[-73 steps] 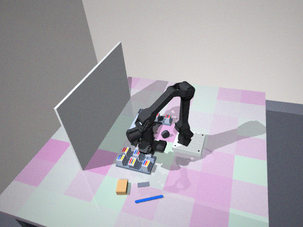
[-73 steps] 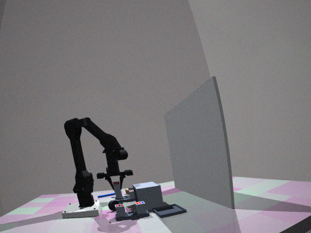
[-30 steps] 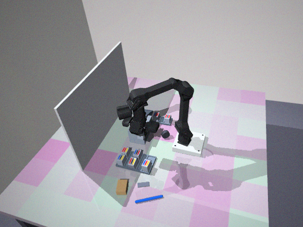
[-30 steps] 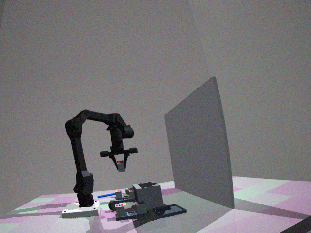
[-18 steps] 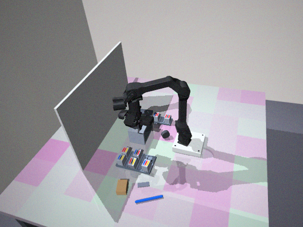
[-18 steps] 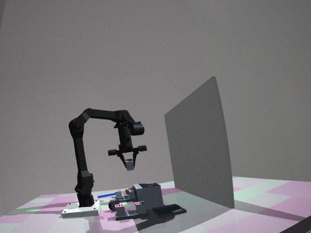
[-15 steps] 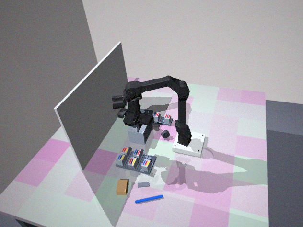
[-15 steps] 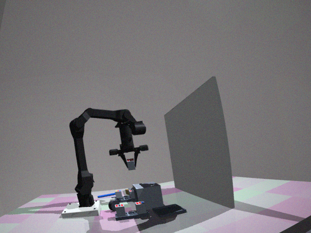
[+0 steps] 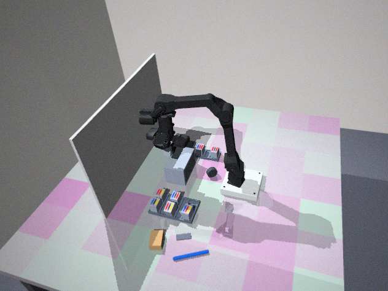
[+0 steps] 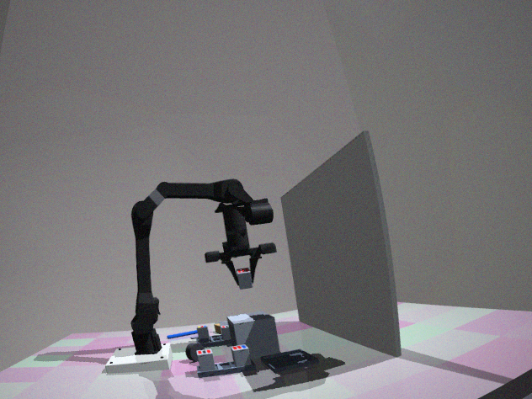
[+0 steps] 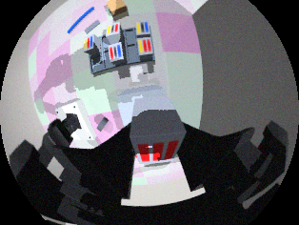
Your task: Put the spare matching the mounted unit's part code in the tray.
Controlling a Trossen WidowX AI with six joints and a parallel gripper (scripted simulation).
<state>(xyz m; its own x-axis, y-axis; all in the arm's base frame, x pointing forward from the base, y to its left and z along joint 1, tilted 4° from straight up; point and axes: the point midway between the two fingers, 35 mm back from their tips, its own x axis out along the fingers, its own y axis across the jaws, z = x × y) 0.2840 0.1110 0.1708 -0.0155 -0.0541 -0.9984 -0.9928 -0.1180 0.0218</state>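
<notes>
My gripper tip is 8 cm short of the dark tray, 21 cm to the left of it and 18 cm above it. The rest, counted from my gripper tip: grey spare 3 cm above; tall white panel 22 cm ahead, 1 cm to the right, 4 cm above; mounted unit 5 cm to the right, 13 cm below.
</notes>
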